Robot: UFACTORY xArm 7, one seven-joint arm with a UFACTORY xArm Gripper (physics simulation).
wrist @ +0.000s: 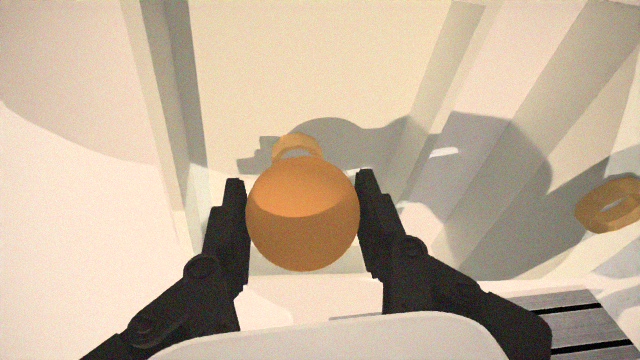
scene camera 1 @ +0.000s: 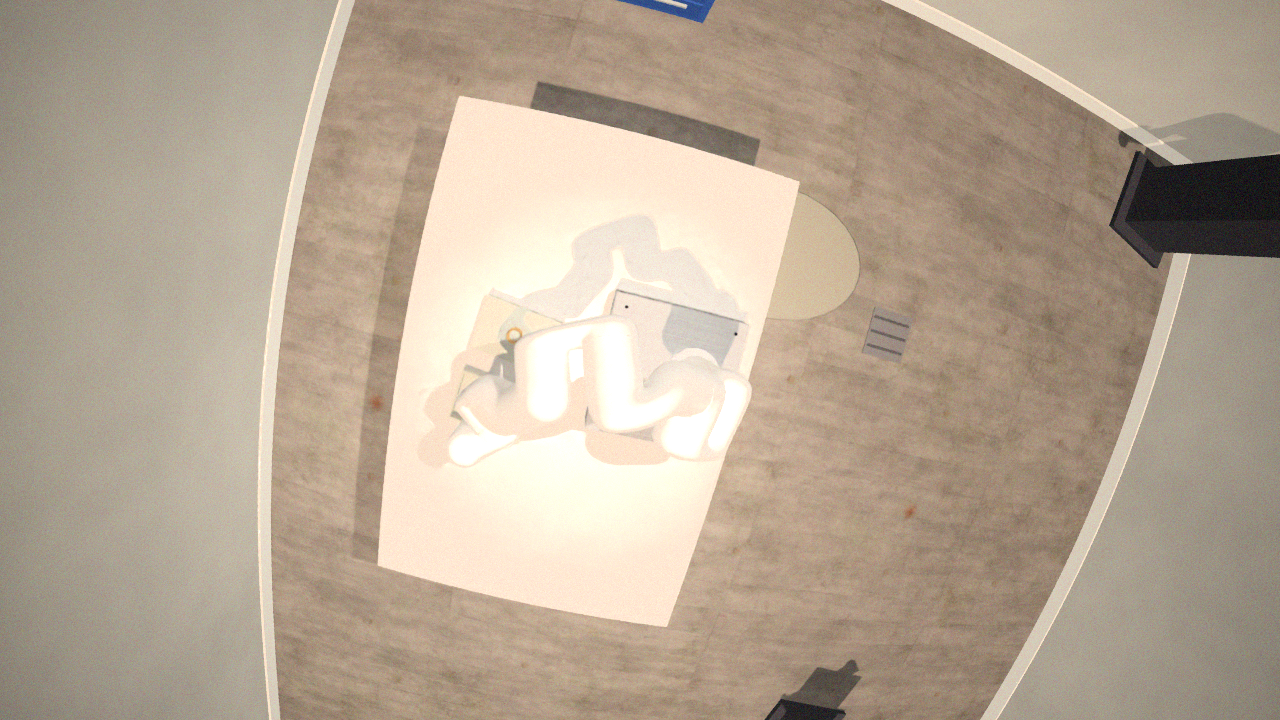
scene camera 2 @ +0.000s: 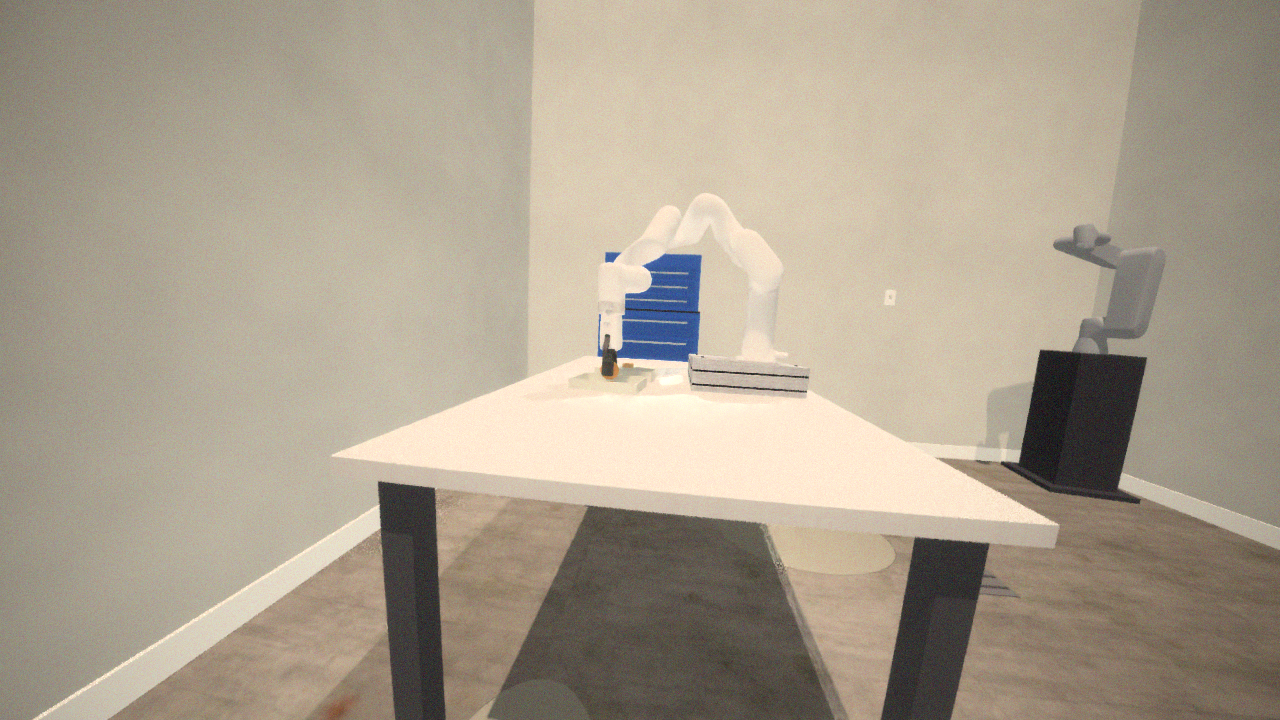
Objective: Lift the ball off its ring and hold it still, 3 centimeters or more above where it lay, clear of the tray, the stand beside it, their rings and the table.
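Frame: origin at the arm's base, x back, y right, z up, level; metres.
Where they show: gripper, between the fingertips: (wrist: pixel 301 194) (scene camera 2: pixel 609 374); arm's base, origin of its link: (scene camera 2: pixel 755 361).
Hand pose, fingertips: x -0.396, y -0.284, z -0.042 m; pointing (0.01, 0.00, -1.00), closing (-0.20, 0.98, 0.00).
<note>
Each offset is from my fingertips to the centre of the thing. "pt": to the spot under its first point. Level surfaces: height alone.
The orange ball {dz +0.012, dx +0.000, dy +0.000 m} (wrist: pixel 302 220) (scene camera 2: pixel 612 376) is between the two black fingers of my gripper (wrist: pixel 301 194) (scene camera 2: pixel 609 370), which is shut on it. In the wrist view the ball's ring {pt dz -0.030, dx -0.014, dy -0.003 m} (wrist: pixel 297 136) shows just beyond the ball, on the floor of the cream tray {dz -0.023, dx +0.000, dy -0.001 m} (wrist: pixel 300 65) (scene camera 2: pixel 586 383); part of the ring is hidden by the ball. The ball looks a little above the ring; the exact gap cannot be told. The stand's ring {pt dz -0.001, dx +0.001, dy +0.194 m} (wrist: pixel 597 215) (scene camera 1: pixel 513 334) shows on the cream stand (scene camera 1: pixel 492 313) beside the tray. The arm hides the ball in scene camera 1.
A grey box with dark slots (scene camera 2: pixel 747 376) (scene camera 1: pixel 644 313) (wrist: pixel 575 305) stands on the white table {dz -0.037 m} (scene camera 2: pixel 662 447) (scene camera 1: pixel 554 528), near the arm's base. The tray's raised walls lie on both sides of the fingers. A blue cabinet (scene camera 2: pixel 662 331) stands behind the table.
</note>
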